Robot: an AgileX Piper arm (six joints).
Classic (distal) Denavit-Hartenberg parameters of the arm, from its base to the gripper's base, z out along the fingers. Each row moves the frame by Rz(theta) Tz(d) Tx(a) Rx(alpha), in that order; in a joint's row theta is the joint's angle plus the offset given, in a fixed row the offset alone. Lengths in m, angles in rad.
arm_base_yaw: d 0.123; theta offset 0; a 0; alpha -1.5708
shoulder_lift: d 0; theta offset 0.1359; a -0.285; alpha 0
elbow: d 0; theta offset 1.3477; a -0.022; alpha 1.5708
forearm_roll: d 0.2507; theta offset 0; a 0; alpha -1.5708
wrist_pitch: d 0; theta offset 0; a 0; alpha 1.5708
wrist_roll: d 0.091; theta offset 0; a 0; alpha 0
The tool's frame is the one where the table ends.
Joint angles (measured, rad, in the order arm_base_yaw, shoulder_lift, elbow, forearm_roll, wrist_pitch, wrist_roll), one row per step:
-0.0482, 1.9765, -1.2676, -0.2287, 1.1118, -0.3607
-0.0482, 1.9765, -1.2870, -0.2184, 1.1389, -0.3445
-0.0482, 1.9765, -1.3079, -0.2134, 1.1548, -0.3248
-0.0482, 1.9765, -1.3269, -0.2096, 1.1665, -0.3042
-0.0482, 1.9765, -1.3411, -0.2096, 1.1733, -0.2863
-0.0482, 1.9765, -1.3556, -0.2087, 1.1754, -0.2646
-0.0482, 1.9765, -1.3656, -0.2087, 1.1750, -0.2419
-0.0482, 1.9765, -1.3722, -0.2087, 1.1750, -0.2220
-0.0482, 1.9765, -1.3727, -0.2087, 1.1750, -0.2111
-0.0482, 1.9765, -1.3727, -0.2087, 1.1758, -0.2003
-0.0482, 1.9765, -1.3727, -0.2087, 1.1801, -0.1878
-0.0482, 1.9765, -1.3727, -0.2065, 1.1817, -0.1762
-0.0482, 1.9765, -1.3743, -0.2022, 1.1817, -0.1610
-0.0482, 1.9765, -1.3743, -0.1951, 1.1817, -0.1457
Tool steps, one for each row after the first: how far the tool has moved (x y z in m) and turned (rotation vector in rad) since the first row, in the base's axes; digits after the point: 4 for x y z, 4 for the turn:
0.0017, 0.0005, 0.0042, 0.0027, 0.0037, -0.0265
0.0046, 0.0006, 0.0087, 0.0016, -0.0056, -0.0512
0.0074, 0.0007, 0.0128, 0.0000, -0.0171, -0.0753
0.0097, 0.0006, 0.0159, -0.0035, -0.0280, -0.0938
0.0123, 0.0005, 0.0190, -0.0062, -0.0446, -0.1158
0.0143, 0.0004, 0.0212, -0.0093, -0.0593, -0.1378
0.0156, 0.0003, 0.0226, -0.0120, -0.0697, -0.1571
0.0157, 0.0003, 0.0227, -0.0135, -0.0722, -0.1677
0.0156, 0.0003, 0.0228, -0.0151, -0.0735, -0.1784
0.0153, 0.0003, 0.0228, -0.0175, -0.0717, -0.1912
0.0151, 0.0005, 0.0228, -0.0175, -0.0722, -0.2039
0.0154, 0.0008, 0.0231, -0.0159, -0.0764, -0.2210
0.0154, 0.0014, 0.0230, -0.0121, -0.0788, -0.2396

